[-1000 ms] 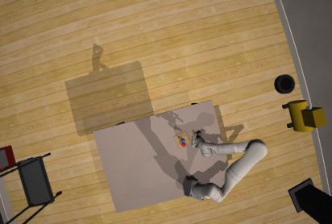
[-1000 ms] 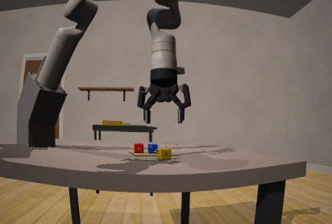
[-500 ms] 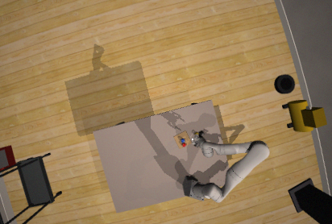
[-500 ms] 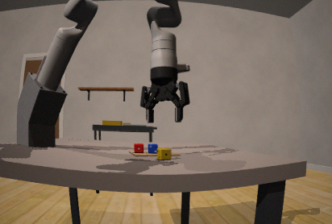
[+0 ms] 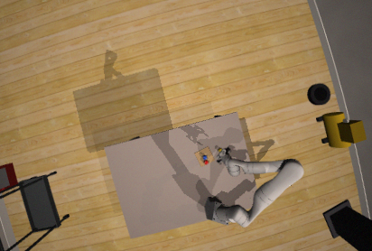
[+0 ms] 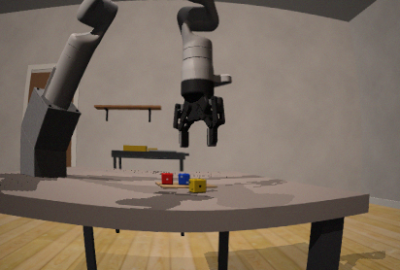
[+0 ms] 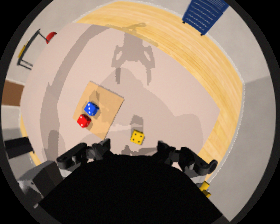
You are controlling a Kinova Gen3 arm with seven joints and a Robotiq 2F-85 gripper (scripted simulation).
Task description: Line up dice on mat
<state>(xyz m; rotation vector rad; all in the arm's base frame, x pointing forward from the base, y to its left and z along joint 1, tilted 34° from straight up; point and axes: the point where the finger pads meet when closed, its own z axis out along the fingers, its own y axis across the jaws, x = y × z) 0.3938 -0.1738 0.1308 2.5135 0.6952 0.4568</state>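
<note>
Now: the yellow die 1 cm to the right of my hand and 9 cm below it. The rest, counted from my hand: red die: 4 cm behind, 15 cm to the left, 9 cm below; then tan mat: 14 cm to the left, 11 cm below; then blue die: 14 cm to the left, 9 cm below.
</note>
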